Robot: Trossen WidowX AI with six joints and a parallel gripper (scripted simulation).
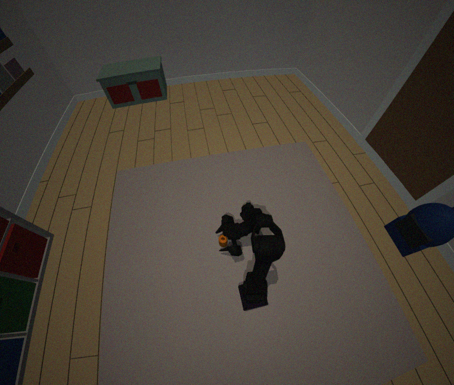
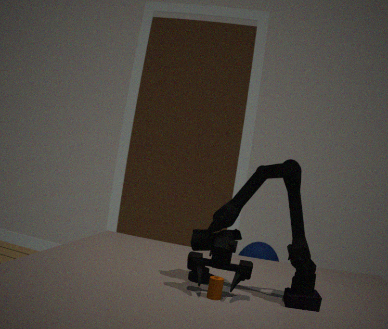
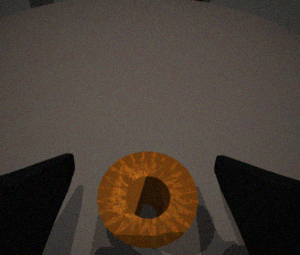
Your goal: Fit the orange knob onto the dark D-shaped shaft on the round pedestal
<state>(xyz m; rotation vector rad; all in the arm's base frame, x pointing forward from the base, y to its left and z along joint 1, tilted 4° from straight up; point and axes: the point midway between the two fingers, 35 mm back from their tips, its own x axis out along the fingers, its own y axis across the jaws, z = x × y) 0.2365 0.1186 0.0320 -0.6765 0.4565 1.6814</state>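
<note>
The orange knob lies 20 mm to the right of my gripper tip, 10 mm below it and 10 mm ahead of it. The rest, counted from my gripper tip: dark round pedestal 180 mm to the right, 100 mm ahead, 10 mm below.
</note>
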